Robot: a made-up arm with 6 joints. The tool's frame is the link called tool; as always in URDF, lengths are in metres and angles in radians. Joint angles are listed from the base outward.
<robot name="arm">
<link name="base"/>
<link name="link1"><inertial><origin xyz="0.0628 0.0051 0.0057"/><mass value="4.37"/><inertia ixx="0.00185" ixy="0" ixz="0" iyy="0.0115" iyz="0" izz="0.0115"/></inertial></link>
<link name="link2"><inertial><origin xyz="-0.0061 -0.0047 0.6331"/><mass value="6.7"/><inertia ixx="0.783" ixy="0" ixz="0" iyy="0.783" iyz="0" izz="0.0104"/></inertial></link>
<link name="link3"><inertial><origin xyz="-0.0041 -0.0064 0.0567"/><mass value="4.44"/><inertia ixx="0.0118" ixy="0" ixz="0" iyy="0.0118" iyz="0" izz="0.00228"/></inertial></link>
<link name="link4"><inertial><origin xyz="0.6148 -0.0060 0.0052"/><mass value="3.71"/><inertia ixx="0.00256" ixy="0" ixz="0" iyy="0.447" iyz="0" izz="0.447"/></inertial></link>
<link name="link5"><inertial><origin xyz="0.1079 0.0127 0.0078"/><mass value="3.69"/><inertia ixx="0.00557" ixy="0" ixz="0" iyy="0.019" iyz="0" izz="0.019"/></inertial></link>
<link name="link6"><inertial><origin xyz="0.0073 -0.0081 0.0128"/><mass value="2.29"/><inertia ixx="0.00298" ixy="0" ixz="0" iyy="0.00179" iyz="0" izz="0.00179"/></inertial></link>
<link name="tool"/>
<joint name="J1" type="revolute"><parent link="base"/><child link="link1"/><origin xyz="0 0 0.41"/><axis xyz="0 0 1"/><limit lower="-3.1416" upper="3.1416"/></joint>
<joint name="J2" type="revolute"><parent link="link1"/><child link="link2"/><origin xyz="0.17 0 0"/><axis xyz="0 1 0"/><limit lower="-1.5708" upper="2.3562"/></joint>
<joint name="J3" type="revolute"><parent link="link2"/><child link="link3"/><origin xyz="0 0 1.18"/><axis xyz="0 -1 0"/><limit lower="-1.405" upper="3.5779"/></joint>
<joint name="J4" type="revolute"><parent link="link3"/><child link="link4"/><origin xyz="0 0 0.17"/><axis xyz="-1 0 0"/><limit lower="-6.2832" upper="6.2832"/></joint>
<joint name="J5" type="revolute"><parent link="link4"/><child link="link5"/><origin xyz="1.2 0 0"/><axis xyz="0 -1 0"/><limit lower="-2.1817" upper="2.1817"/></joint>
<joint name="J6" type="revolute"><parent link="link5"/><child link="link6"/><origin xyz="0.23 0 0"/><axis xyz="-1 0 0"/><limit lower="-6.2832" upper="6.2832"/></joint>
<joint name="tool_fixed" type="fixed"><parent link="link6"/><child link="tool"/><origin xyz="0 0 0"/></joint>
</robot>
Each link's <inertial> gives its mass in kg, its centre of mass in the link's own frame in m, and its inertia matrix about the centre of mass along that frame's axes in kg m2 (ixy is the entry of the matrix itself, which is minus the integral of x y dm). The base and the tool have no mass. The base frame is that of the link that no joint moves.
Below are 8 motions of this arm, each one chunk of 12 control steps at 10 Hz.
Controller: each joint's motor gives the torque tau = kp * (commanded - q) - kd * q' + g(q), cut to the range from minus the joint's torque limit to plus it. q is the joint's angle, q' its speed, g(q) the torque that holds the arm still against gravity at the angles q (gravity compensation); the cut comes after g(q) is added. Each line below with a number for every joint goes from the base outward.
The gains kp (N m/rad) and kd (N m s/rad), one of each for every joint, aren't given. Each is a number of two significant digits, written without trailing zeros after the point. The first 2 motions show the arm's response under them.
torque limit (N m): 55 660 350 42 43 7.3
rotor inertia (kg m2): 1.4 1.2 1.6 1.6 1.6 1
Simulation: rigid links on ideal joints. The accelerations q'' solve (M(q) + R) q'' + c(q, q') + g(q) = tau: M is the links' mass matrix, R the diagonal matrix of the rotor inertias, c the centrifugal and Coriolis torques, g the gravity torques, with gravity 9.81 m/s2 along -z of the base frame. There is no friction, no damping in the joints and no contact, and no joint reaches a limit. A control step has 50 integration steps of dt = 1/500 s. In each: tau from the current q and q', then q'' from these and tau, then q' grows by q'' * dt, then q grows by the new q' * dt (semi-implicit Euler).
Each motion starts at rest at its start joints. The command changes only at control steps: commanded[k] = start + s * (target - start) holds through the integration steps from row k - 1 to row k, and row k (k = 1, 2, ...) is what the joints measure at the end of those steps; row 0 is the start. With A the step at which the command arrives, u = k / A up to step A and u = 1 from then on. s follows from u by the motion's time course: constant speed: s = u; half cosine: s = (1 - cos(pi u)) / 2; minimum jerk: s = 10 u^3 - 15 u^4 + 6 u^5; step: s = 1 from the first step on.
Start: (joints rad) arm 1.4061 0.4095 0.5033 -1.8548 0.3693 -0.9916
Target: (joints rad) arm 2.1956 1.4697 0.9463 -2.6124 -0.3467 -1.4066
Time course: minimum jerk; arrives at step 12
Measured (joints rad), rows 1 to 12:
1: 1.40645 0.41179 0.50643 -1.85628 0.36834 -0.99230
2: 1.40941 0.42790 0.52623 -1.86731 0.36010 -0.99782
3: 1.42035 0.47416 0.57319 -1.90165 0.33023 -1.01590
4: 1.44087 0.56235 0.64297 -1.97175 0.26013 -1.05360
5: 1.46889 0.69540 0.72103 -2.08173 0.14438 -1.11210
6: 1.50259 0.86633 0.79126 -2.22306 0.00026 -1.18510
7: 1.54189 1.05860 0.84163 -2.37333 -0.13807 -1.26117
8: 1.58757 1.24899 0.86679 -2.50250 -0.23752 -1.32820
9: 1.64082 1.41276 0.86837 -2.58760 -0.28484 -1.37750
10: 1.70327 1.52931 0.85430 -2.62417 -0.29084 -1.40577
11: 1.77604 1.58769 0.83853 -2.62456 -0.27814 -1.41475
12: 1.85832 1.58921 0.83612 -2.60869 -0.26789 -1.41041
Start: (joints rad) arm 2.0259 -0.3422 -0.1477 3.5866 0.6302 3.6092
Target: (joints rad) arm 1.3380 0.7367 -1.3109 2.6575 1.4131 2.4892
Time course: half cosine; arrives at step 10
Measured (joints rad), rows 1 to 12:
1: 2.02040 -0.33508 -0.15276 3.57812 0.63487 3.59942
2: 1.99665 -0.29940 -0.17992 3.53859 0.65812 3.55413
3: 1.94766 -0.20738 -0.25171 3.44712 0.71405 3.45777
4: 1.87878 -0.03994 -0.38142 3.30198 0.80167 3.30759
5: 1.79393 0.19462 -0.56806 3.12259 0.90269 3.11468
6: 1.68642 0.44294 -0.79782 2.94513 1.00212 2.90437
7: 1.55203 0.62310 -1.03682 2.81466 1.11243 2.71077
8: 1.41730 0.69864 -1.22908 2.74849 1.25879 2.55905
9: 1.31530 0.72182 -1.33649 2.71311 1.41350 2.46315
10: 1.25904 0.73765 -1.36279 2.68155 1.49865 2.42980
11: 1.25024 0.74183 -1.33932 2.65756 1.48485 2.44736
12: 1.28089 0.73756 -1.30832 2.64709 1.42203 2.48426
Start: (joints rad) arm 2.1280 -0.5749 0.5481 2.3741 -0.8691 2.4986
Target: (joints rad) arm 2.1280 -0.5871 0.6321 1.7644 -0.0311 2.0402
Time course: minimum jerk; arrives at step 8
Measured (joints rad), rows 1 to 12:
1: 2.12799 -0.57490 0.54895 2.37002 -0.86321 2.49600
2: 2.12794 -0.57519 0.55426 2.34068 -0.82190 2.47729
3: 2.12802 -0.57679 0.56697 2.25444 -0.70502 2.42208
4: 2.12862 -0.57985 0.58529 2.10136 -0.50625 2.32384
5: 2.12921 -0.58253 0.60339 1.91469 -0.27050 2.19520
6: 2.12863 -0.58358 0.61728 1.75681 -0.06780 2.07285
7: 2.12724 -0.58477 0.62680 1.68044 0.04346 1.99542
8: 2.12643 -0.58768 0.63225 1.69490 0.04827 1.97990
9: 2.12684 -0.59046 0.63488 1.75699 -0.00850 2.00904
10: 2.12796 -0.59142 0.63619 1.80482 -0.05906 2.04629
11: 2.12871 -0.59095 0.63640 1.80696 -0.06823 2.06467
12: 2.12866 -0.58966 0.63521 1.77635 -0.04621 2.06004

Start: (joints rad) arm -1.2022 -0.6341 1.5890 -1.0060 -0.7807 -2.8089
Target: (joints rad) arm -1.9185 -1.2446 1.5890 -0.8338 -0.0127 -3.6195
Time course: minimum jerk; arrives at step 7
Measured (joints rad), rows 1 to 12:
1: -1.20546 -0.63912 1.58302 -1.00250 -0.77277 -2.81548
2: -1.22698 -0.67067 1.55237 -0.97883 -0.71971 -2.85933
3: -1.27502 -0.75076 1.50182 -0.91960 -0.58164 -2.96129
4: -1.33963 -0.88353 1.46477 -0.84133 -0.36463 -3.13143
5: -1.40600 -1.05114 1.47763 -0.78954 -0.13043 -3.36806
6: -1.46937 -1.22064 1.55197 -0.79158 0.04354 -3.62231
7: -1.53371 -1.35668 1.65790 -0.82642 0.11677 -3.81709
8: -1.60434 -1.46487 1.70563 -0.85337 0.10522 -3.94778
9: -1.68457 -1.53686 1.70307 -0.85451 0.05461 -4.01376
10: -1.77635 -1.55106 1.69755 -0.83919 0.01837 -4.01402
11: -1.87444 -1.50383 1.69649 -0.82532 0.01505 -3.94820
12: -1.96550 -1.39857 1.69450 -0.82234 0.02540 -3.81622

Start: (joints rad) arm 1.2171 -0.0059 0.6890 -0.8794 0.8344 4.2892
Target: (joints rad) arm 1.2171 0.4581 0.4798 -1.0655 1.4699 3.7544
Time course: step
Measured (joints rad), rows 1 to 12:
1: 1.21921 0.06765 0.69721 -0.91422 1.02529 4.25114
2: 1.21327 0.26496 0.68829 -0.96192 1.47289 4.13726
3: 1.20570 0.46613 0.55640 -1.00857 1.72648 3.94802
4: 1.20776 0.61653 0.40685 -1.09369 1.64494 3.73036
5: 1.21194 0.71114 0.34832 -1.19166 1.40271 3.58474
6: 1.21534 0.74279 0.34925 -1.23187 1.25877 3.52148
7: 1.22003 0.69660 0.35827 -1.19400 1.26859 3.54036
8: 1.22576 0.57609 0.37919 -1.12211 1.37503 3.63978
9: 1.23011 0.45259 0.46749 -1.04854 1.47982 3.76860
10: 1.23047 0.36516 0.56123 -0.97517 1.52928 3.83836
11: 1.22568 0.32441 0.60350 -0.93055 1.53241 3.83357
12: 1.21830 0.33639 0.59774 -0.94096 1.51716 3.77782

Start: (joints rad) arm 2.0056 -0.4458 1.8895 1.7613 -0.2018 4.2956
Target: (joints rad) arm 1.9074 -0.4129 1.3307 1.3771 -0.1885 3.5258
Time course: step
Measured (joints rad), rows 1 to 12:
1: 1.98758 -0.51070 1.69255 1.64653 -0.21623 4.26188
2: 1.94454 -0.53771 1.45285 1.38885 -0.21311 4.16142
3: 1.89534 -0.45576 1.37299 1.20886 -0.17894 3.99102
4: 1.87268 -0.36907 1.30598 1.21270 -0.14809 3.74784
5: 1.89147 -0.31358 1.24798 1.33444 -0.16032 3.47815
6: 1.90748 -0.29656 1.22181 1.44047 -0.20072 3.27232
7: 1.91133 -0.31563 1.23234 1.45323 -0.22181 3.13566
8: 1.91118 -0.35950 1.26998 1.39570 -0.21191 3.06978
9: 1.90933 -0.41120 1.31847 1.33964 -0.18894 3.07636
10: 1.90683 -0.45453 1.36203 1.33180 -0.17173 3.15682
11: 1.90474 -0.47857 1.38928 1.36533 -0.16793 3.31249
12: 1.90392 -0.47976 1.39533 1.40271 -0.17499 3.51707

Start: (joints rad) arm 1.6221 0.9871 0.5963 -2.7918 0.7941 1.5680
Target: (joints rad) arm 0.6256 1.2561 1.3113 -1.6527 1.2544 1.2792
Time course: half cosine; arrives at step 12
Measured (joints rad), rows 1 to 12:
1: 1.62119 0.99087 0.60449 -2.78531 0.79894 1.56611
2: 1.61596 1.00402 0.63311 -2.75340 0.81682 1.55753
3: 1.60379 1.02730 0.68423 -2.67465 0.85104 1.53812
4: 1.58416 1.05802 0.75337 -2.54470 0.89910 1.50766
5: 1.55680 1.09312 0.83583 -2.38067 0.95574 1.46947
6: 1.52113 1.12942 0.92684 -2.20834 1.01539 1.42820
7: 1.47681 1.16383 1.02058 -2.04716 1.07410 1.38785
8: 1.42373 1.19402 1.11054 -1.90532 1.12949 1.35104
9: 1.36183 1.21863 1.19029 -1.78478 1.17914 1.31947
10: 1.29098 1.23683 1.25400 -1.68869 1.21944 1.29461
11: 1.21111 1.24800 1.29691 -1.62439 1.24615 1.27805
12: 1.12230 1.25167 1.31579 -1.60074 1.25577 1.27119

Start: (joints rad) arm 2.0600 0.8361 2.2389 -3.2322 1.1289 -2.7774
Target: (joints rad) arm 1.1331 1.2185 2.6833 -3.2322 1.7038 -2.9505
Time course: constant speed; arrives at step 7
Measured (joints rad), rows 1 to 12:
1: 2.04667 0.86579 2.29348 -3.23914 1.15660 -2.78568
2: 2.00874 0.91883 2.37098 -3.25178 1.23886 -2.80893
3: 1.94992 0.98123 2.43452 -3.25955 1.35473 -2.84190
4: 1.87455 1.04996 2.48512 -3.25853 1.46727 -2.87539
5: 1.78576 1.12092 2.53211 -3.25159 1.55754 -2.90371
6: 1.68459 1.18796 2.58213 -3.24454 1.63071 -2.92683
7: 1.57032 1.24713 2.63868 -3.24143 1.70114 -2.94801
8: 1.44154 1.27034 2.65426 -3.24283 1.75443 -2.96181
9: 1.29680 1.26168 2.64516 -3.24595 1.75343 -2.96243
10: 1.14861 1.24514 2.64663 -3.23706 1.71221 -2.95522
11: 1.01367 1.23049 2.65966 -3.21452 1.67694 -2.94854
12: 0.89268 1.22002 2.67344 -3.19836 1.67260 -2.94649

